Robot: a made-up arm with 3 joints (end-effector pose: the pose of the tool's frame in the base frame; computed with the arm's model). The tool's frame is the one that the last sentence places.
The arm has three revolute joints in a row. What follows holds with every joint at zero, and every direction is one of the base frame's.
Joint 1 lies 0.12 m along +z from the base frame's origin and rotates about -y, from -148.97 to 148.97 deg.
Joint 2 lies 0.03 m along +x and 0.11 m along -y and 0.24 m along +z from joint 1 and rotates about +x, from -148.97 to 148.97 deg.
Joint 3 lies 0.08 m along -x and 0.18 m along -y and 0.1 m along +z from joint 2 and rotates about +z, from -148.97 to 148.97 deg.
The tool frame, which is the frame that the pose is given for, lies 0.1 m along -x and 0.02 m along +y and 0.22 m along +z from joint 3; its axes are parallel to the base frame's.
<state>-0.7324 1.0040 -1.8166</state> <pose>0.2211 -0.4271 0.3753 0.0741 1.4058 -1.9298</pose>
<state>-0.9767 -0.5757 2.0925</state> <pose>0.5363 -0.1679 0.5034 0.6973 1.1690 2.1133</pose>
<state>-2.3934 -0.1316 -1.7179</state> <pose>0.3980 -0.1513 -0.2859 -1.9233 1.5744 -0.6316</pose>
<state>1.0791 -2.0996 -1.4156</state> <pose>-0.1503 0.2057 0.1486 -1.2268 -2.0844 -1.8941</pose>
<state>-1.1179 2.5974 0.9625</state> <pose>-0.2011 -0.0612 0.1595 1.9632 -0.6255 -0.8632</pose>
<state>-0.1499 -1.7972 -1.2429</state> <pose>-0.0260 0.2195 0.3717 -1.5732 -0.9902 -0.7465</pose>
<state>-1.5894 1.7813 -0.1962</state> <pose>0.0380 -0.3935 0.2635 1.2693 1.2743 -1.5173</pose>
